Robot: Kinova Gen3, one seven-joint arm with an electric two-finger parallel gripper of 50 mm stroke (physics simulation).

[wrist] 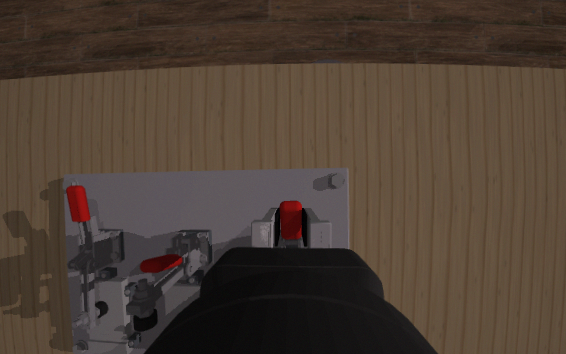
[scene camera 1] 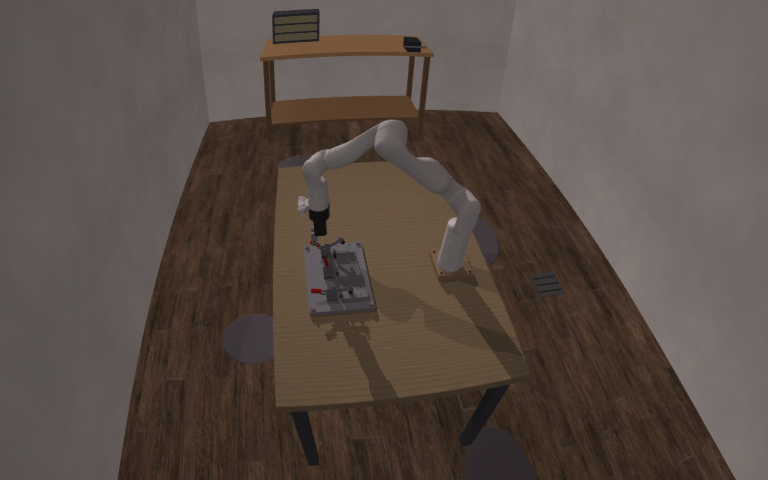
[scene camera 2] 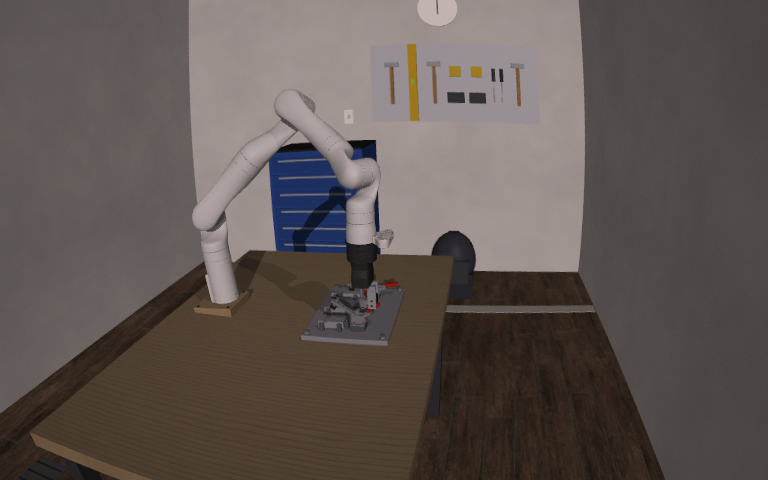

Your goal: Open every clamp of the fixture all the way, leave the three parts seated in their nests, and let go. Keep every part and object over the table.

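Frame: origin at the arm's base, x left, y back, z up, level; metres.
Where they show: gripper, fingertip midpoint: [wrist: 290,221] [scene camera 1: 314,243] [scene camera 2: 373,306]; arm's base, link origin: [scene camera 1: 448,263] [scene camera 2: 226,298].
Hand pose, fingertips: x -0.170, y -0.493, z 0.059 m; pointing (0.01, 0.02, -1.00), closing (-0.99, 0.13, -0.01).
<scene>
Things, the pixels of their top centre, and the offset from my fingertips. Level surfaces: height alone.
- fixture plate, top centre: [wrist: 198,271] [scene camera 2: 356,310] [scene camera 1: 336,274] dx +0.117, dy +0.060, dz -0.068 m
- middle clamp's handle, top centre: [wrist: 147,268] [scene camera 1: 325,258] dx +0.113, dy +0.020, dz +0.022 m
- far-left clamp's handle, top centre: [wrist: 69,223] [scene camera 2: 385,280] [scene camera 1: 321,288] dx +0.219, dy -0.018, dz -0.017 m
- grey part, top centre: [wrist: 104,318] [scene camera 2: 347,290] [scene camera 1: 354,292] dx +0.232, dy +0.100, dz -0.052 m
- wooden table, surface height: dz -0.083 m
The fixture plate [scene camera 1: 310,277] [scene camera 2: 390,311] [wrist: 220,195] lies on the table with three red-handled clamps. My gripper [scene camera 1: 314,240] [scene camera 2: 372,297] [wrist: 290,221] is shut on the red handle of the end clamp, at the right in the wrist view. That clamp's arm is hidden there. The middle clamp's handle [scene camera 1: 326,262] [wrist: 161,263] slants inward, and its arm [wrist: 160,284] looks raised. The far-left clamp's handle [scene camera 1: 316,290] [scene camera 2: 391,284] [wrist: 78,203] points outward; its arm lies low over a grey part [wrist: 112,300]. The other parts' seating is unclear.
The wooden table [scene camera 1: 339,367] [scene camera 2: 226,396] [wrist: 425,150] has an edge close beyond the handle side of the plate. The robot's base board [scene camera 1: 453,275] [scene camera 2: 212,309] stands across the table. Bolt heads [wrist: 337,180] stick up at the plate's corners.
</scene>
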